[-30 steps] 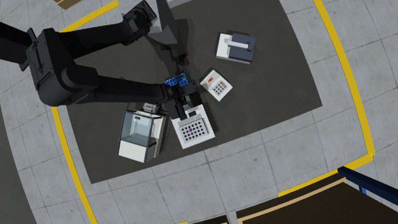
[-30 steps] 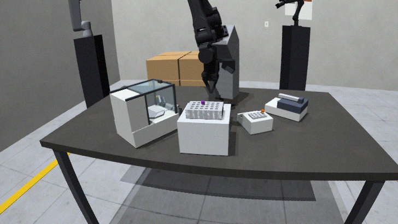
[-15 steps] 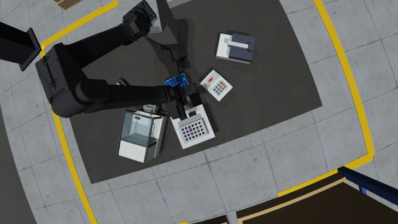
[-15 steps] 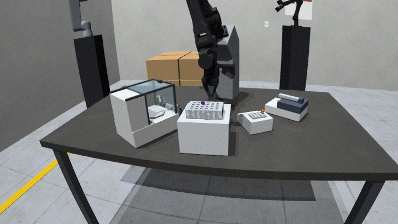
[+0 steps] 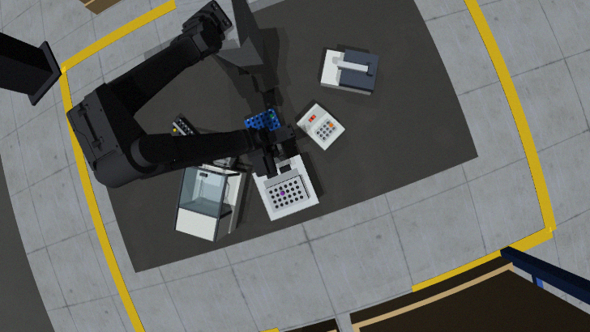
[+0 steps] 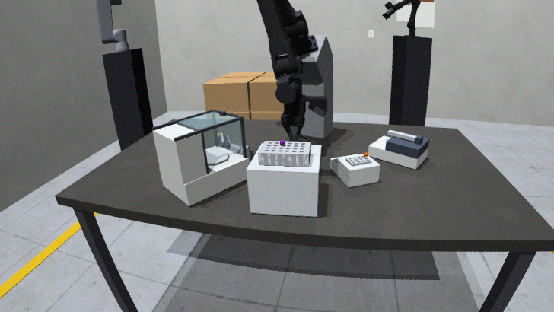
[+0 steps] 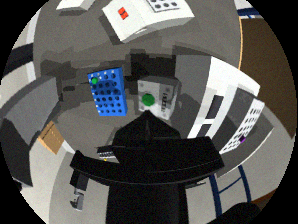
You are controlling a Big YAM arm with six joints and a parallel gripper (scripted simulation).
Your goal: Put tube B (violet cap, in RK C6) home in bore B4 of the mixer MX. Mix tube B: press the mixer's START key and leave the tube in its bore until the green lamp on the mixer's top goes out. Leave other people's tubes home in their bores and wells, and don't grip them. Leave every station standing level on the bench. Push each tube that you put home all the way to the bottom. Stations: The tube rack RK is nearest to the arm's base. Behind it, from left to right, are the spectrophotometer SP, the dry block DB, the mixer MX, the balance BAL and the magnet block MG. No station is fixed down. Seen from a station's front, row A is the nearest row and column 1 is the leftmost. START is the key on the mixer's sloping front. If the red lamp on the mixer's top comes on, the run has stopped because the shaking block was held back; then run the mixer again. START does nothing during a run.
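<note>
Right now the green start key is 5 cm below my hand. Also, from my hand: dry block DB 19 cm to the left, 9 cm below, 4 cm ahead; then blue tube rack RK 10 cm below, 10 cm behind, 2 cm to the left; then green-capped tube 10 cm behind, 9 cm below, 7 cm to the left.
</note>
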